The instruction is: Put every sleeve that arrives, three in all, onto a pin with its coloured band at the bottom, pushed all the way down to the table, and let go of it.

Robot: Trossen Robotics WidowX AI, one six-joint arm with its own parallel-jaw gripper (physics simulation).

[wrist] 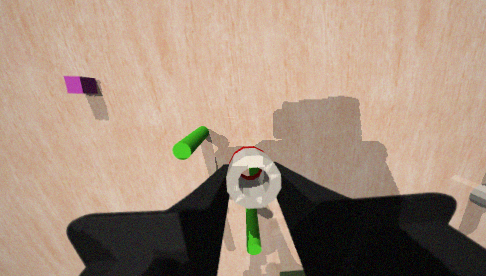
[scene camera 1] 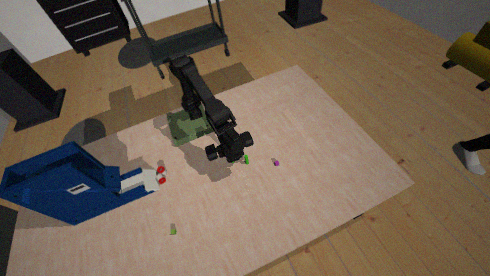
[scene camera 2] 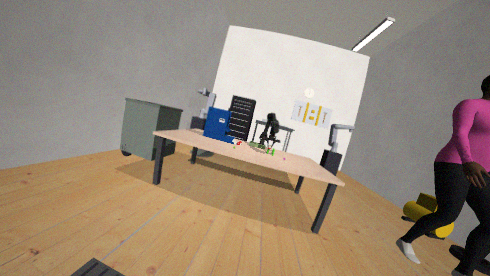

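My gripper point(scene camera 1: 234, 157) point(wrist: 249, 168) is shut on a whitish-grey sleeve point(wrist: 255, 194). The sleeve is upright, with its red band at the lower end, facing the table. A bit of dark green shows through its bore; how far the sleeve is above or over that pin I cannot tell. A green pin point(scene camera 1: 246, 159) point(wrist: 191, 143) stands clear to the left of the sleeve in the wrist view. Another green pin point(wrist: 253, 232) stands between the fingers, nearer the robot's base. Two red-ended sleeves point(scene camera 1: 160, 170) point(scene camera 1: 161, 180) lie side by side at the feeder's mouth.
The blue feeder point(scene camera 1: 47, 187) point(scene camera 2: 218, 124) with its white chute point(scene camera 1: 137, 182) stands on the table point(scene camera 1: 310, 200) point(scene camera 2: 300, 167). A magenta cube point(scene camera 1: 276, 163) point(wrist: 74, 84) and a light green cube point(scene camera 1: 173, 231) lie on the table. A grey round piece point(wrist: 480, 195) shows at the wrist view's right edge.
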